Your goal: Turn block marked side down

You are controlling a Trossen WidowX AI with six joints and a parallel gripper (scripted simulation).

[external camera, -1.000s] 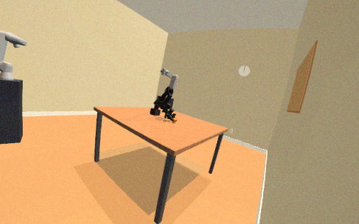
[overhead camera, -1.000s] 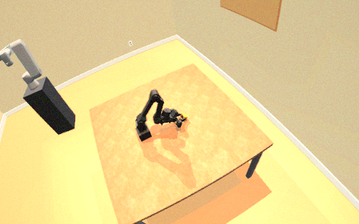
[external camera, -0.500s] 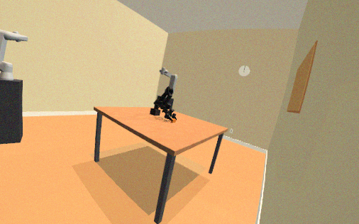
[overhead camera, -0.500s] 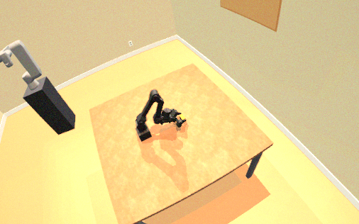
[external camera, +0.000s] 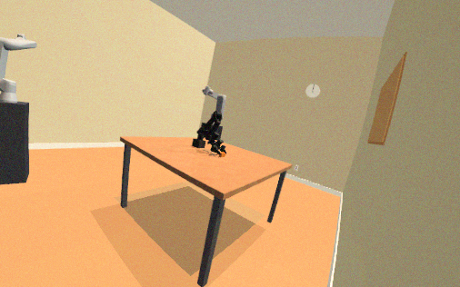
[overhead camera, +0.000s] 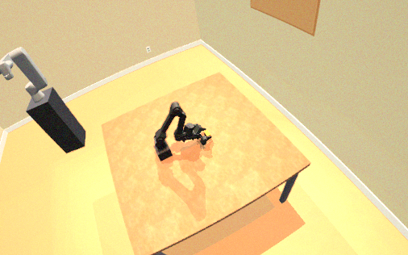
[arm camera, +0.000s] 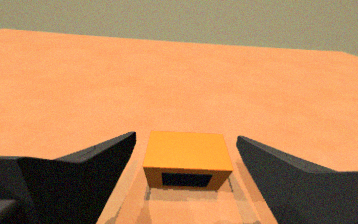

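Right now my gripper tip is 2 cm past the orange block and 1 cm above it.
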